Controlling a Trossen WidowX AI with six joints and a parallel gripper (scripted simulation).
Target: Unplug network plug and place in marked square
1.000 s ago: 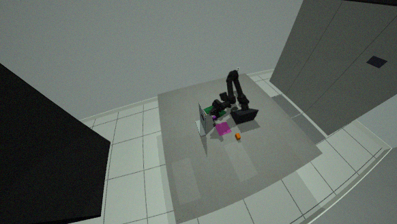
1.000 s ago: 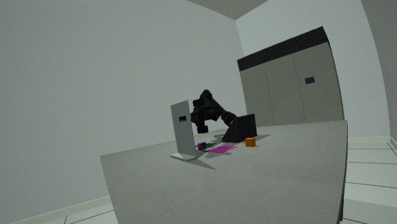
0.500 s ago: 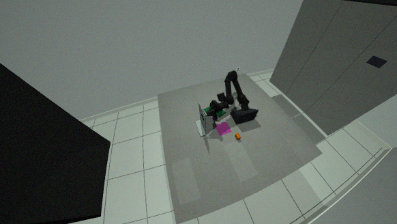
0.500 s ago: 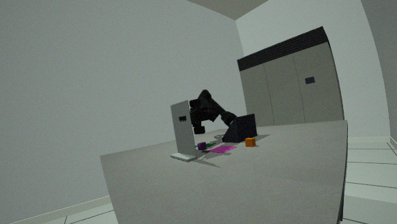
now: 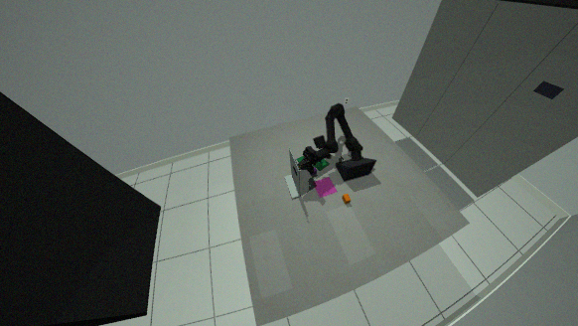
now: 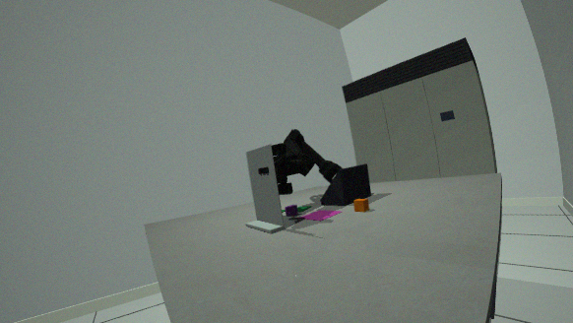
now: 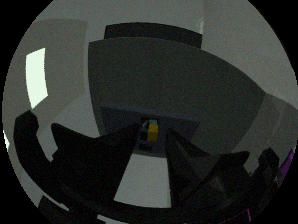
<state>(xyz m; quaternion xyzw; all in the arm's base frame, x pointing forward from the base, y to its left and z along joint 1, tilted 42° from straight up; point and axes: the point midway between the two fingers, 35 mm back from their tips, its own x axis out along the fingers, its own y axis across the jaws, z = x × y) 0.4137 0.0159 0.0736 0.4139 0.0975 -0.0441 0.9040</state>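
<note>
The network plug is 10 mm ahead of my gripper tip. Also, from my gripper tip: magenta square: 190 mm below, 140 mm behind, 90 mm to the left; then grey panel: 70 mm below, 30 mm ahead, 10 mm to the left.
</note>
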